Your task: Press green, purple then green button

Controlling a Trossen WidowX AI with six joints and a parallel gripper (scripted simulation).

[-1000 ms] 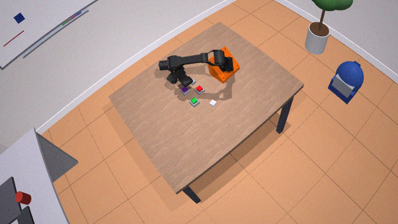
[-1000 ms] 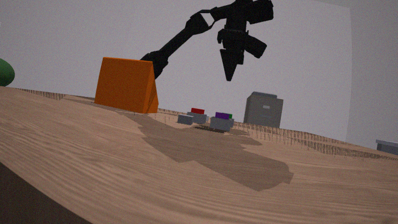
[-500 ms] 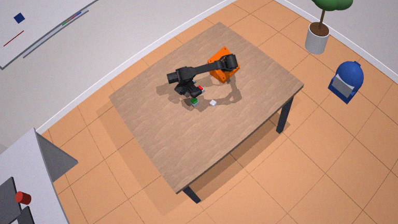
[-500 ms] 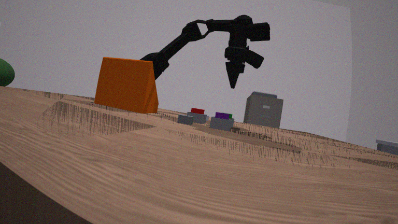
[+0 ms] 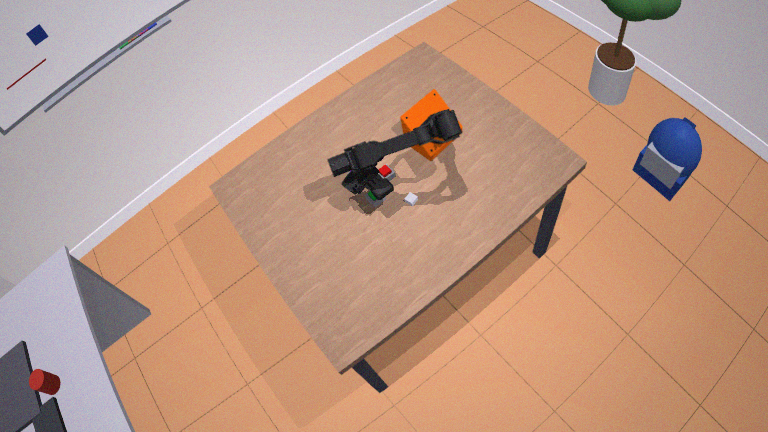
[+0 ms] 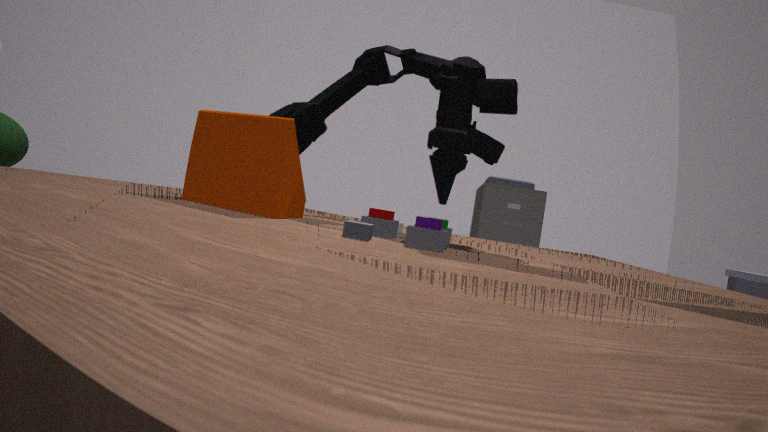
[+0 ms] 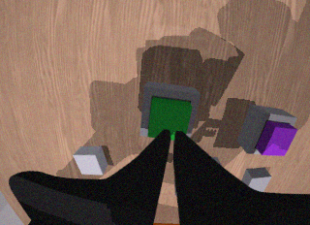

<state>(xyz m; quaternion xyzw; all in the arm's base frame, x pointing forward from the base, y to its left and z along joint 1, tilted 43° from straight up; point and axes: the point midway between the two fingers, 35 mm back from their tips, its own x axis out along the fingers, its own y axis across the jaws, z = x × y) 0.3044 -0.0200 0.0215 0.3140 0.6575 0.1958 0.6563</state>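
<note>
Now: the green button 30 mm below my gripper tip. Round my gripper tip: red button 90 mm behind, 30 mm to the right, 30 mm below; then white block 100 mm to the left, 70 mm behind, 50 mm below; then purple button 110 mm to the right, 30 mm below, 30 mm behind.
</note>
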